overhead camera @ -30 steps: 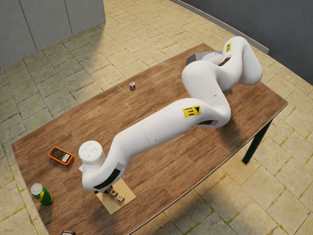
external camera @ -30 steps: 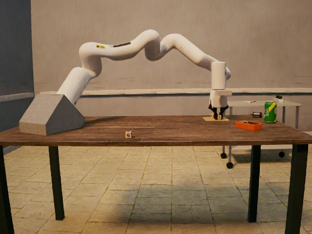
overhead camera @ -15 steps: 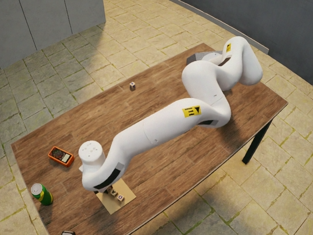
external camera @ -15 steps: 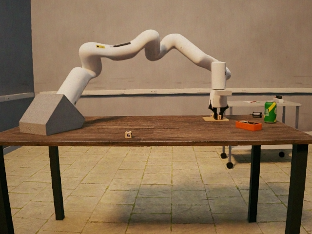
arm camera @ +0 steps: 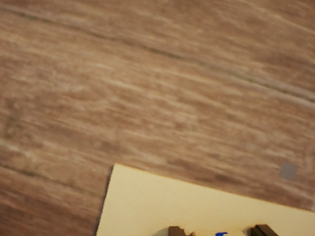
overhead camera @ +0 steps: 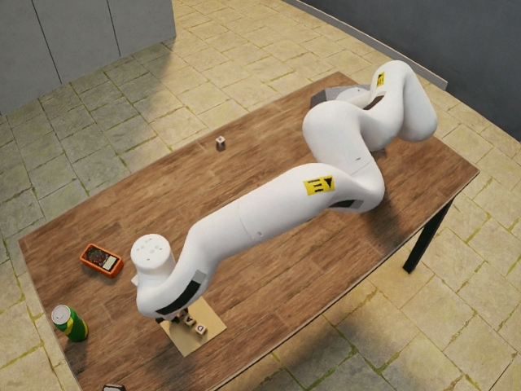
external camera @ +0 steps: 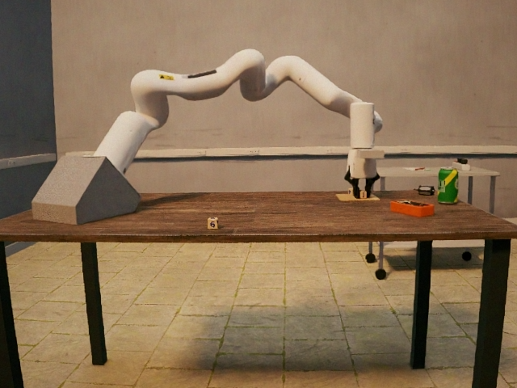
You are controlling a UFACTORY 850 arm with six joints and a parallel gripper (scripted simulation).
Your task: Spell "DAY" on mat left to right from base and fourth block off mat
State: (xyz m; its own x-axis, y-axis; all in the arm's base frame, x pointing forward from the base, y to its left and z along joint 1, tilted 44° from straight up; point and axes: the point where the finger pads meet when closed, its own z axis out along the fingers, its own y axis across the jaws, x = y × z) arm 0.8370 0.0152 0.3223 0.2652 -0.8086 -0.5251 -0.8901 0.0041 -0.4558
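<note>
My gripper is now 4 cm to the right of the tan mat, 2 cm above it and 1 cm past it. The rest, counted from my hand: dark object 25 cm ahead, 10 cm to the left, 1 cm below.
</note>
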